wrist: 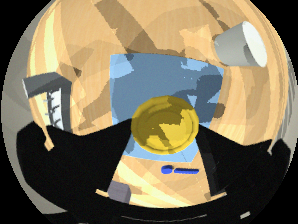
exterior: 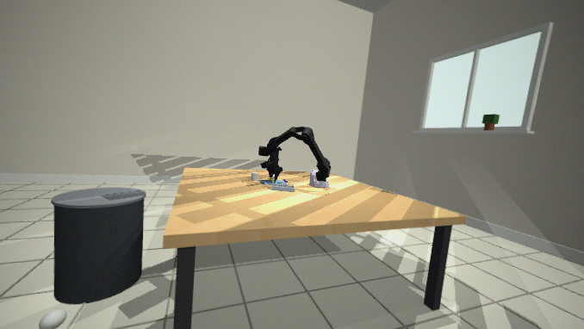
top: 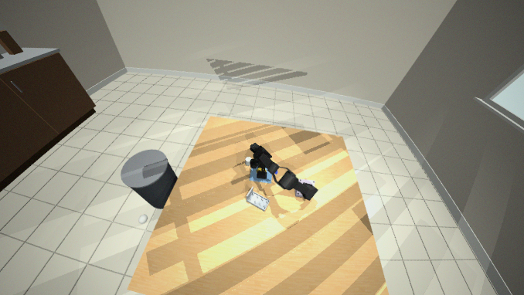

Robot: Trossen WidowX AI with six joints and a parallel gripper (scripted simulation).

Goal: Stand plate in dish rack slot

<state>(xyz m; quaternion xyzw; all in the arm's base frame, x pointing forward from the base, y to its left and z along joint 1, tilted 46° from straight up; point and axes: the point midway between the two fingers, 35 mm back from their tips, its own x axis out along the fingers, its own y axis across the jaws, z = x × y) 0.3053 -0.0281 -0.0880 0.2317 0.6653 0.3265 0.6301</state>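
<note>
My gripper tip is now 1 cm above the light blue cloth. From my gripper tip the other things lie so: white cup (11 cm ahead, 6 cm to the right, 1 cm above); yellow plate (1 cm above); blue spoon (11 cm behind, 5 cm to the right, 1 cm below).
</note>
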